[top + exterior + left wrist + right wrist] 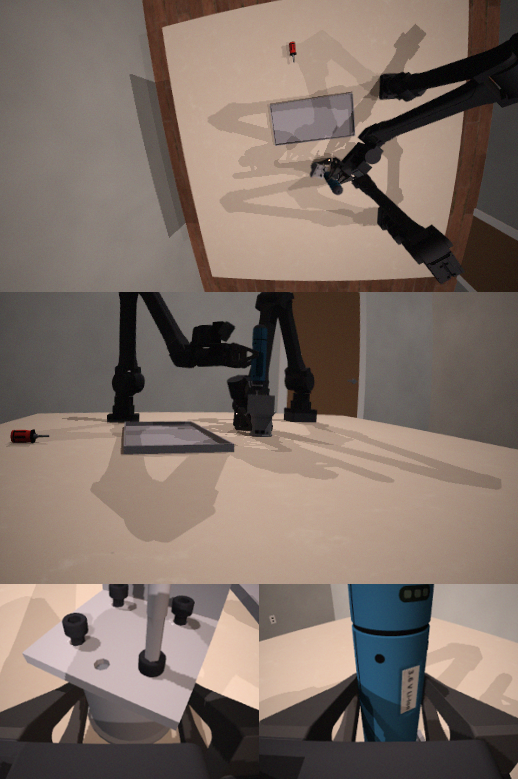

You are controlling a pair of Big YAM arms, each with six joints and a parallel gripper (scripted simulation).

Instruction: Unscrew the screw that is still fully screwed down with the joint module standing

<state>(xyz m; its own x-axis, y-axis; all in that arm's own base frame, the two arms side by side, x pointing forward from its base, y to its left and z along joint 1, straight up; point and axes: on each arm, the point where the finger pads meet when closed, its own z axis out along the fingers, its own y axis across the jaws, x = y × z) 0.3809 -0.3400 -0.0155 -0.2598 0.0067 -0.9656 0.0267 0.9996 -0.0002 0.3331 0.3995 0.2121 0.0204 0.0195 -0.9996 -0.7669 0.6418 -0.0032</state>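
Right now my left hand is 10 mm below the grey joint module. The rest, counted from my left hand: grey bracket 50 mm above; screwdriver bit 70 mm above, 20 mm behind, 10 mm to the right; shallow grey tray 260 mm to the right, 20 mm below, 10 mm ahead.
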